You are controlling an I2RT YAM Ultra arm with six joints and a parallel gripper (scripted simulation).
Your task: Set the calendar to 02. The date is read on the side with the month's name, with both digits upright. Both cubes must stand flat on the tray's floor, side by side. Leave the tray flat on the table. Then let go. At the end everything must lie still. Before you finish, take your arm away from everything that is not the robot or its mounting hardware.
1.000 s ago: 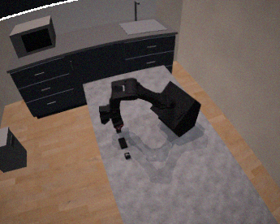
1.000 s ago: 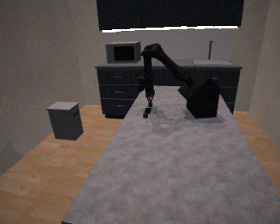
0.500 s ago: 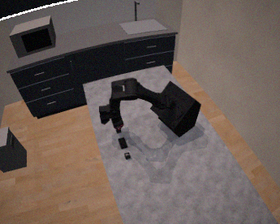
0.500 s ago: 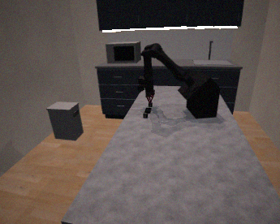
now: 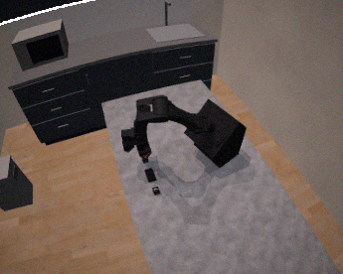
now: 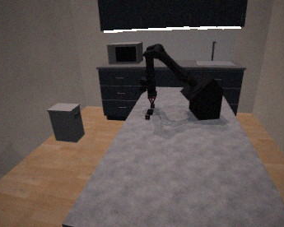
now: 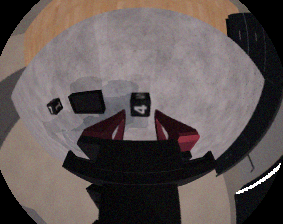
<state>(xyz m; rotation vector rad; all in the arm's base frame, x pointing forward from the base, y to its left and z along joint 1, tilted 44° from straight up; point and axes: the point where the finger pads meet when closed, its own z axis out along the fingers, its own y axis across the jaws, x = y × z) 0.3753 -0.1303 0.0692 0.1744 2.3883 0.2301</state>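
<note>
Right now the dark calendar cube is 30 mm below my hand. Round my hand: dark tray (10 mm ahead, 110 mm to the left, 40 mm below).
</note>
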